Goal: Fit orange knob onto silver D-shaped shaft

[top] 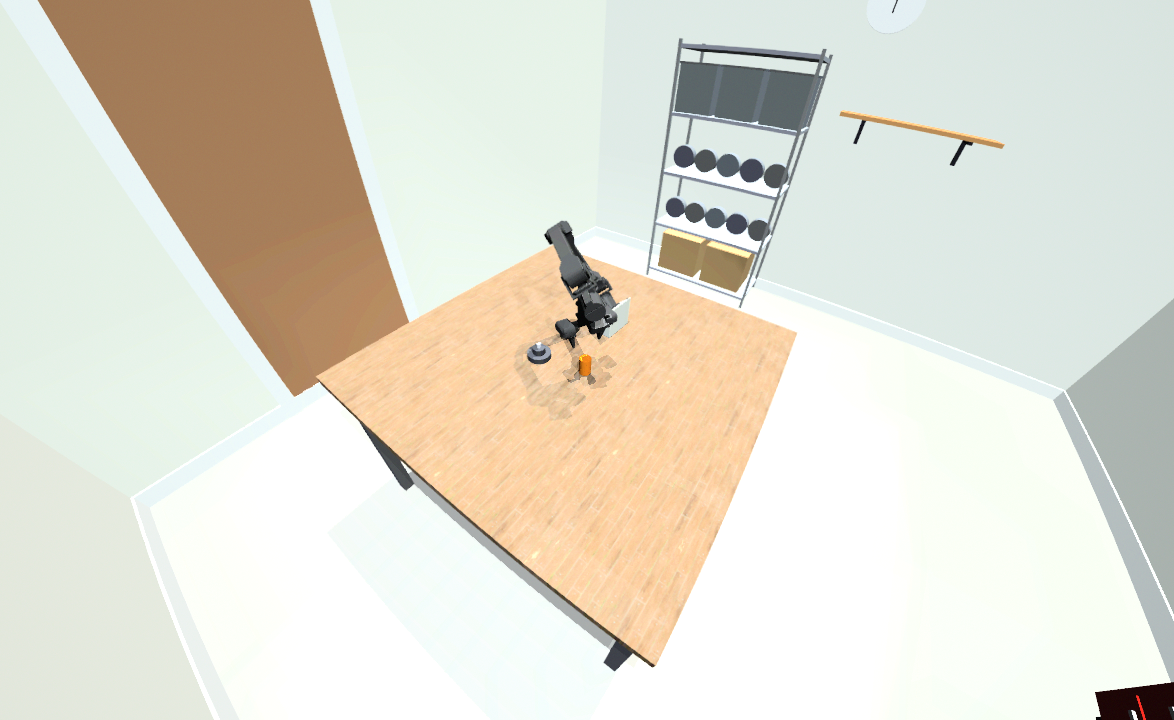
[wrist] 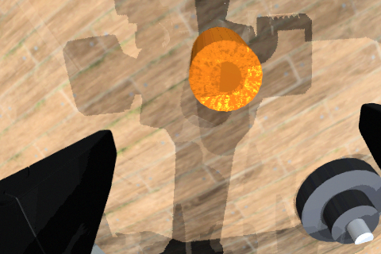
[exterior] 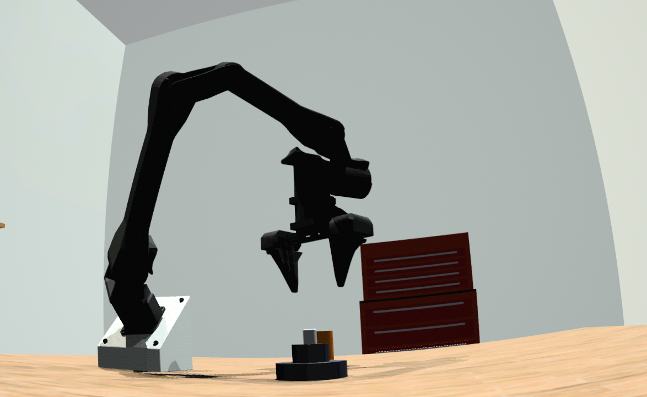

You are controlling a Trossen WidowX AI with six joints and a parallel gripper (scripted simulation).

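Now: gripper tip 8 cm above the orange knob. Also, from my gripper tip: dark round pedestal: 3 cm ahead, 17 cm to the right, 9 cm below.
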